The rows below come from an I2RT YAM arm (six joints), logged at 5 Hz.
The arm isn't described. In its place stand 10 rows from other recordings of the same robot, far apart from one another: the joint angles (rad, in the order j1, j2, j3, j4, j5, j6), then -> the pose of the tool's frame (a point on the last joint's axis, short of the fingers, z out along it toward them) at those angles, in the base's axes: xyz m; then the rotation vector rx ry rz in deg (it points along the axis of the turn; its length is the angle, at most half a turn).
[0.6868, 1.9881, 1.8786, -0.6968, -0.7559, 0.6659] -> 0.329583 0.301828 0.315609 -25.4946 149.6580 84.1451
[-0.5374, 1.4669, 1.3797, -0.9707, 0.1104, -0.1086] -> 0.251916 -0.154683 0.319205 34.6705 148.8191 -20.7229
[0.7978, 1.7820, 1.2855, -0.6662, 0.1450, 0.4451] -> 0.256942 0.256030 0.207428 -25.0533 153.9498 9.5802
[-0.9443, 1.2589, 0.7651, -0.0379, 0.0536, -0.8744] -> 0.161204 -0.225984 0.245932 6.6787 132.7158 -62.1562
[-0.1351, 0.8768, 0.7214, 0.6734, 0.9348, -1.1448] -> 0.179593 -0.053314 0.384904 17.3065 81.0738 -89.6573
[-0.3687, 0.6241, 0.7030, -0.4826, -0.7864, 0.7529] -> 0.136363 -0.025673 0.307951 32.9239 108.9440 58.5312
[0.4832, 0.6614, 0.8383, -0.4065, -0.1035, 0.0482] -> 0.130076 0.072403 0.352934 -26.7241 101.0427 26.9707
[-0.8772, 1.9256, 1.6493, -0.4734, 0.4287, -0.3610] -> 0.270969 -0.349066 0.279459 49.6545 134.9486 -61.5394
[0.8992, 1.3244, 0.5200, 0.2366, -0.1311, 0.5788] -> 0.158695 0.207132 0.175864 -25.7522 129.5840 55.1623
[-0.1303, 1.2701, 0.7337, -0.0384, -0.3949, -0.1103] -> 0.272215 -0.021858 0.233927 -11.8638 120.2442 16.0192
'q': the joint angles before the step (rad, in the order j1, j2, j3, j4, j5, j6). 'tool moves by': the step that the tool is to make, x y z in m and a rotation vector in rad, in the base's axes. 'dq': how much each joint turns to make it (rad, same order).
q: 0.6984, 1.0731, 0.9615, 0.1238, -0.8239, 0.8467
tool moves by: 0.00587, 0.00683, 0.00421, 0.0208, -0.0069, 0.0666
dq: -0.0004, 0.0437, 0.0263, 0.0516, -0.0666, 0.0206
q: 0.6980, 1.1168, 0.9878, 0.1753, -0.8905, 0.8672
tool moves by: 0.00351, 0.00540, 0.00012, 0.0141, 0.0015, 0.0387
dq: 0.0045, 0.0285, 0.0067, 0.0474, -0.0335, 0.0223
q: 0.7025, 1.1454, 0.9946, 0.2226, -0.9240, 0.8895
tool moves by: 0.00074, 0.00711, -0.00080, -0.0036, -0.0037, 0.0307
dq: 0.0177, 0.0241, 0.0128, 0.0060, -0.0133, -0.0071
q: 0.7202, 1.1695, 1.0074, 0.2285, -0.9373, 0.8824
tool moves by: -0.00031, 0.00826, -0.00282, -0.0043, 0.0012, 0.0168
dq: 0.0244, 0.0222, 0.0050, 0.0096, 0.0075, -0.0048
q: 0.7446, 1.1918, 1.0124, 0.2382, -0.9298, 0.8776
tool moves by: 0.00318, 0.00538, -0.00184, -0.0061, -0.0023, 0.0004
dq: 0.0070, 0.0235, 0.0115, 0.0011, 0.0063, -0.0106
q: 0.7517, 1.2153, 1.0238, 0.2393, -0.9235, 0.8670
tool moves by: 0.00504, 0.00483, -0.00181, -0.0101, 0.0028, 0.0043
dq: 0.0000, 0.0279, 0.0170, -0.0051, -0.0046, -0.0088
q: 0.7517, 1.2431, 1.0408, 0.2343, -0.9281, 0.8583
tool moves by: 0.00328, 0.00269, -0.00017, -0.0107, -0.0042, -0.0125
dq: 0.0000, 0.0154, 0.0167, -0.0200, 0.0122, -0.0181
